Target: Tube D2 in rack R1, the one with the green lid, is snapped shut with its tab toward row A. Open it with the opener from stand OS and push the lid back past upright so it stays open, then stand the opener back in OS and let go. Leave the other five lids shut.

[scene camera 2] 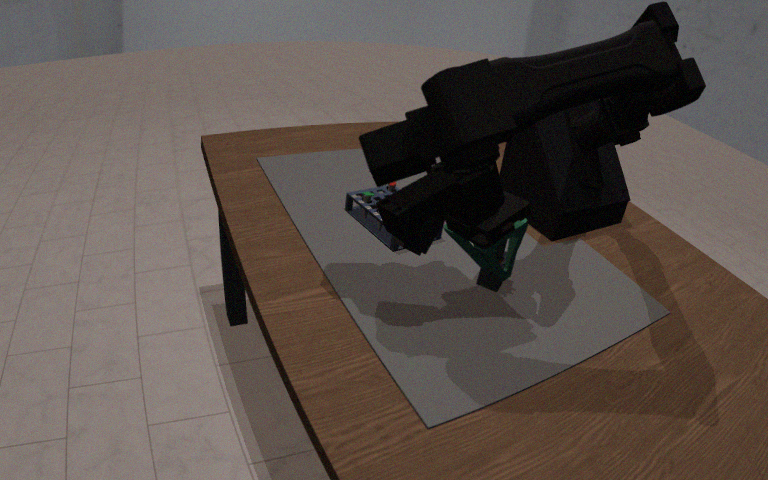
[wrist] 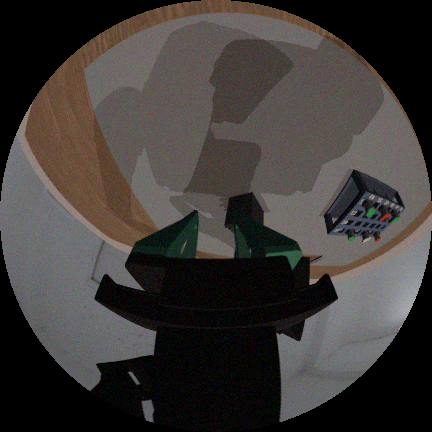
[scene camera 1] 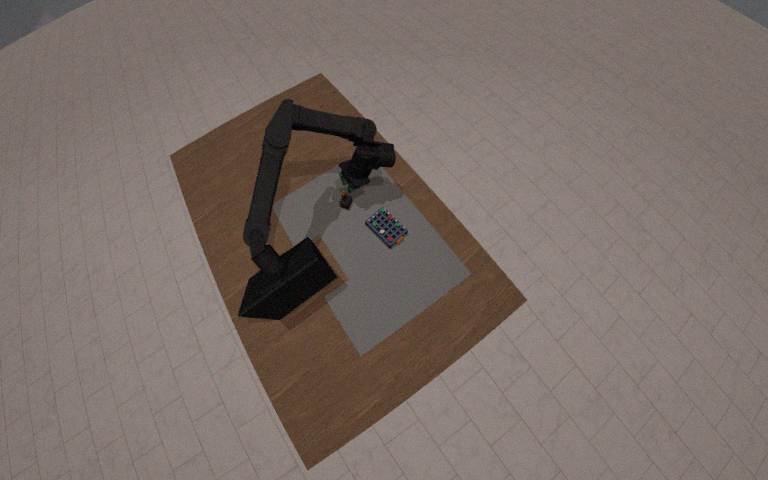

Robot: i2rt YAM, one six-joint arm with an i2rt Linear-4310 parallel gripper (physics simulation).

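Seen in the pictures: gripper, fingertip midpoint: [scene camera 2: 496, 273] [wrist: 215, 215] [scene camera 1: 347, 188]; arm's base at its link origin: [scene camera 2: 580, 136] [scene camera 1: 277, 271].
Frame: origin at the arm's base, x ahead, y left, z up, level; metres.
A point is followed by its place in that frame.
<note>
My gripper [scene camera 1: 347, 185] {x 0.311, y 0.206, z -0.111 m} [scene camera 2: 497, 273] {x 0.311, y 0.206, z -0.111 m} [wrist: 215, 215] {x 0.311, y 0.206, z -0.111 m} is partly closed. Its two green fingers stand apart, and no opener shows in the gap in the wrist view. The dark stand OS [scene camera 1: 346, 203] {x 0.281, y 0.154, z -0.114 m} [scene camera 2: 489, 281] {x 0.300, y 0.185, z -0.140 m} [wrist: 245, 209] {x 0.306, y 0.177, z -0.128 m} is on the grey mat, by the right finger in the wrist view. The opener's orange part [scene camera 1: 343, 194] {x 0.284, y 0.165, z -0.069 m} shows above the stand in scene camera 1; in the wrist view the right finger hides the opener. The blue-grey rack R1 [scene camera 1: 378, 236] {x 0.322, y -0.004, z -0.150 m} [scene camera 2: 347, 203] {x 0.416, y -0.040, z -0.138 m} [wrist: 378, 185] {x 0.396, y 0.019, z -0.150 m} holds tubes with green, red and white lids. Which is D2 is unclear.
The grey mat [scene camera 1: 396, 294] {x 0.271, y -0.210, z -0.151 m} [scene camera 2: 305, 198] {x 0.468, y -0.094, z -0.151 m} [wrist: 300, 150] {x 0.377, y 0.146, z -0.151 m} lies on the wooden table [scene camera 1: 328, 407] {x -0.083, y -0.402, z -0.154 m} [scene camera 2: 317, 350] {x 0.538, y 0.236, z -0.155 m} [wrist: 60, 120] {x 0.424, y 0.474, z -0.155 m}. The black arm base [scene camera 1: 288, 283] {x 0.033, y -0.072, z 0.062 m} [scene camera 2: 572, 192] {x 0.068, y 0.076, z -0.076 m} stands beside the mat. An orange mark [scene camera 1: 399, 240] {x 0.373, y -0.061, z -0.129 m} is at one rack edge. The arm partly hides the rack in scene camera 2.
</note>
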